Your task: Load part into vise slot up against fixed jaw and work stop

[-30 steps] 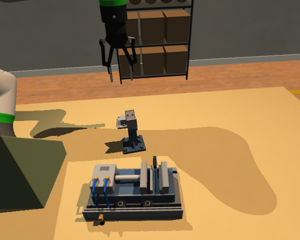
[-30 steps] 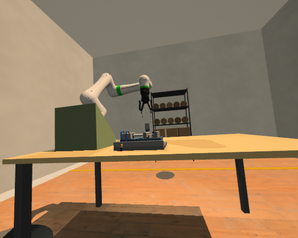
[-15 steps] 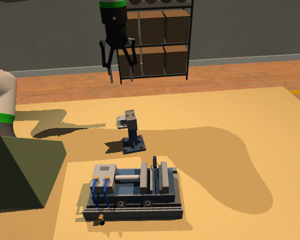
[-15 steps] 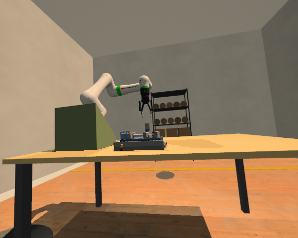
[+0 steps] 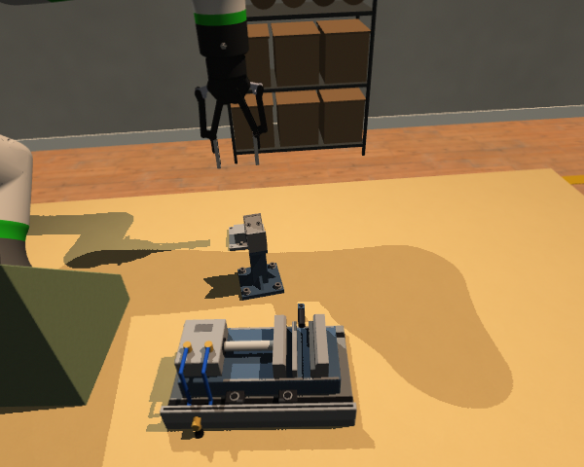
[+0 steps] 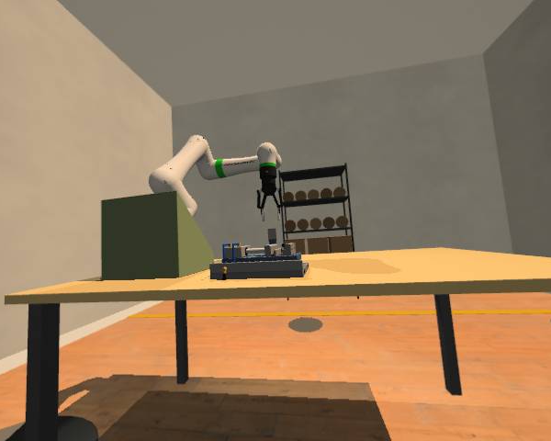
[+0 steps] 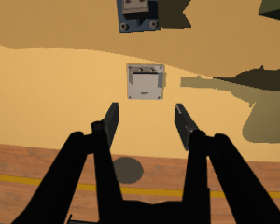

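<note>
The part is 220 mm below my hand. Also, from my hand: infeed plate: 240 mm below, 10 mm to the left; then V-block post: 180 mm below, 160 mm to the right, 40 mm ahead; then work stop: 350 mm to the right, 150 mm below, 120 mm ahead.
</note>
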